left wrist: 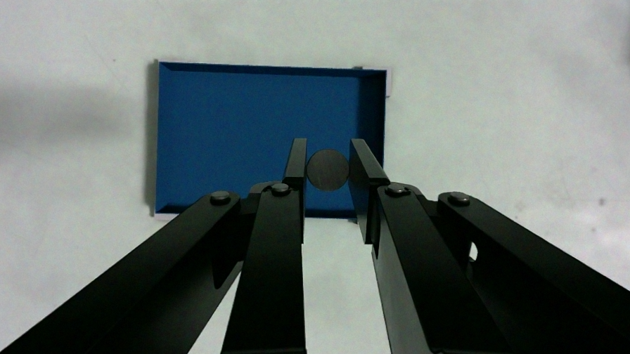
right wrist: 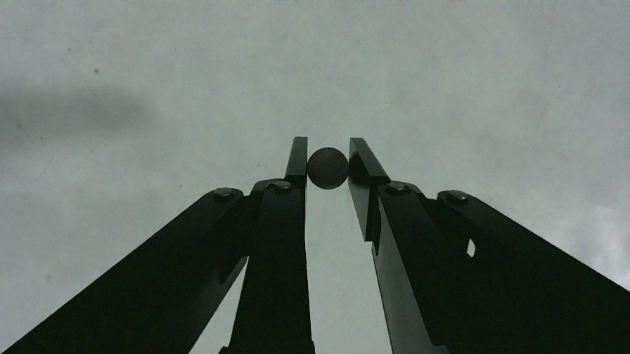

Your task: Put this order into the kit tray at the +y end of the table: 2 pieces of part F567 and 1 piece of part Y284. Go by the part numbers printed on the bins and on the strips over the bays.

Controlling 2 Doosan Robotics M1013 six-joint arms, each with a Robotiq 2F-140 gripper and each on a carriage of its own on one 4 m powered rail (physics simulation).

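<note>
In the left wrist view, my left gripper [left wrist: 327,160] is shut on a round dark grey piece of part Y284 [left wrist: 328,171], its flat end showing between the fingertips. It hangs over the right part of a blue rectangular tray [left wrist: 158,135], in which no pieces show; part of its near edge is hidden by the fingers. In the right wrist view, my right gripper [right wrist: 328,159] is shut on a round dark piece of part F567 [right wrist: 328,169], above a pale grey surface. The tray does not show in the right wrist view. No part number shows in either view.
A pale, faintly stained surface [left wrist: 500,125] [right wrist: 200,75] lies beneath both grippers. Small light tabs [left wrist: 389,82] show at the tray's right corner. A soft shadow lies at the left of each view.
</note>
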